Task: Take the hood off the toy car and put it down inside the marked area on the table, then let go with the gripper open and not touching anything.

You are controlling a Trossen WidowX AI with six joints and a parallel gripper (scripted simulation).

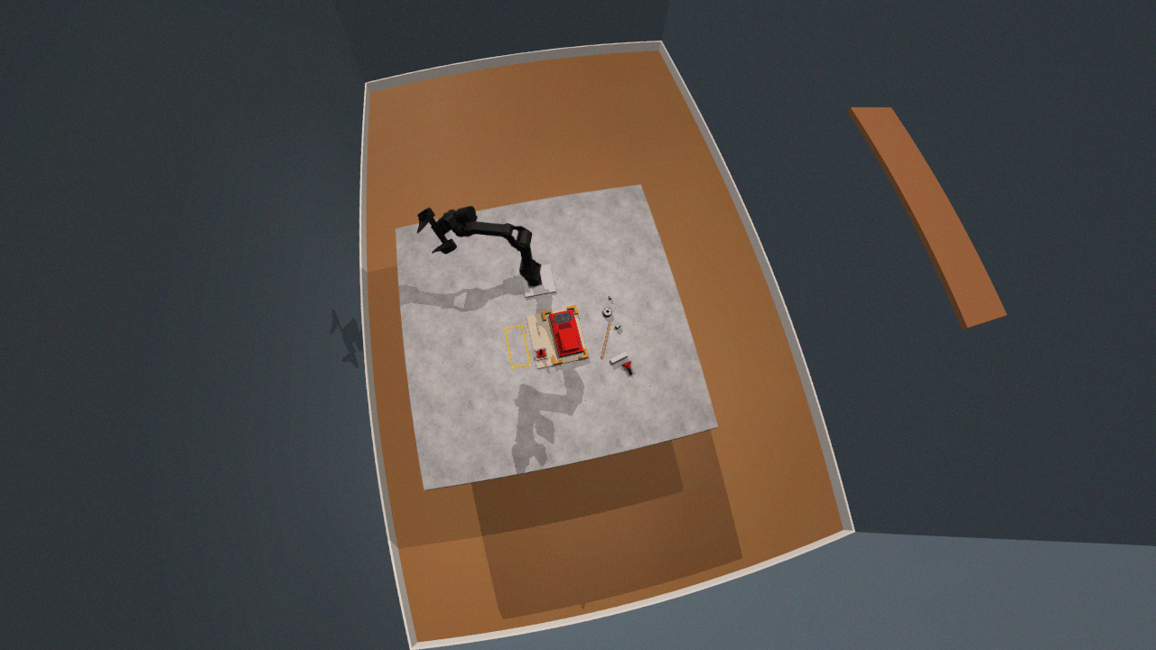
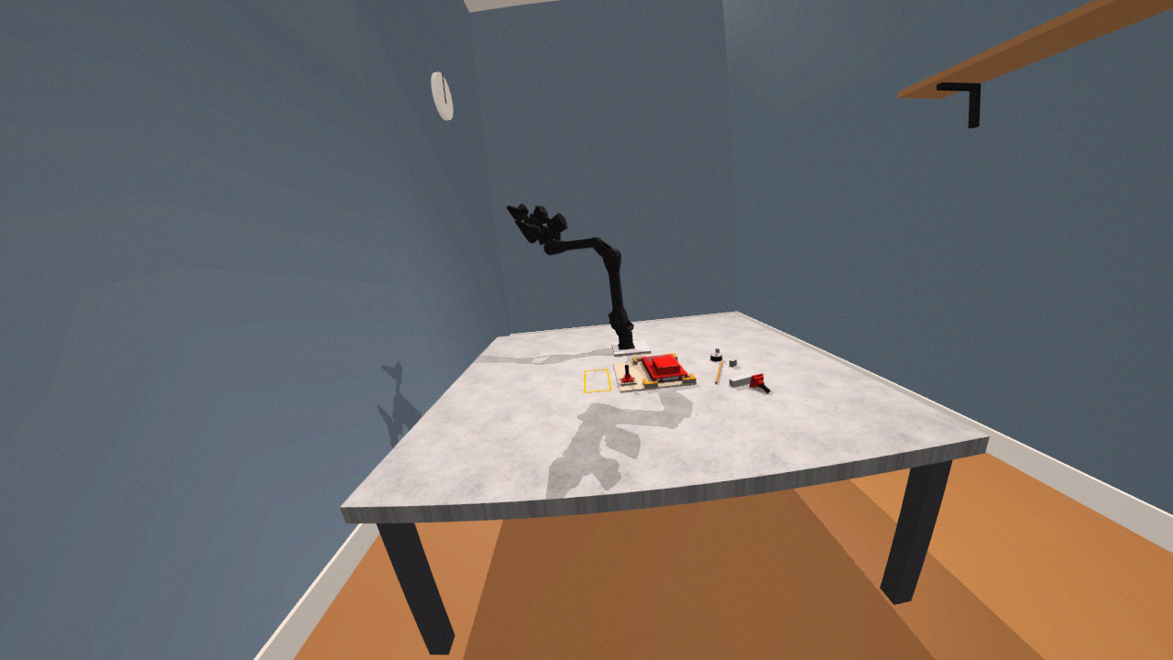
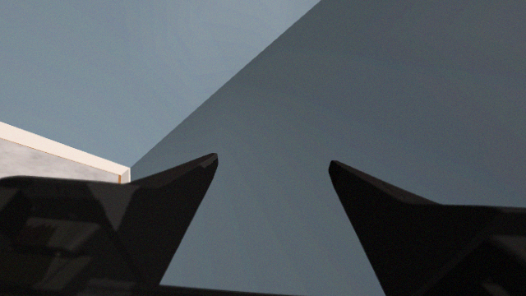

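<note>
The red hood lies 270 mm ahead of my gripper tip, 480 mm to the left of it and 530 mm below it.
</note>
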